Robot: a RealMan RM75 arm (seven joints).
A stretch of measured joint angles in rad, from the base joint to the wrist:
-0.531 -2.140 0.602 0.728 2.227 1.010 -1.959
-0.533 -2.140 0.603 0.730 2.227 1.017 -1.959
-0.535 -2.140 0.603 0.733 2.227 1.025 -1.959
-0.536 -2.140 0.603 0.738 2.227 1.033 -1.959
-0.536 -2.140 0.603 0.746 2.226 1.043 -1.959
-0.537 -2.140 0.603 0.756 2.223 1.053 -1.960
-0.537 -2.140 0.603 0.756 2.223 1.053 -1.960
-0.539 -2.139 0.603 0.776 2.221 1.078 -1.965
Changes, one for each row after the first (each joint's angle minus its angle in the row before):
-0.002 0.000 0.001 0.002 0.000 0.007 0.000
-0.002 0.000 0.000 0.003 0.000 0.008 0.000
-0.001 0.000 0.000 0.005 0.000 0.008 0.000
0.000 0.000 0.000 0.008 -0.001 0.010 0.000
-0.001 0.000 0.000 0.010 -0.003 0.010 -0.001
0.000 0.000 0.000 0.000 0.000 0.000 0.000
-0.002 0.001 0.000 0.020 -0.002 0.025 -0.005

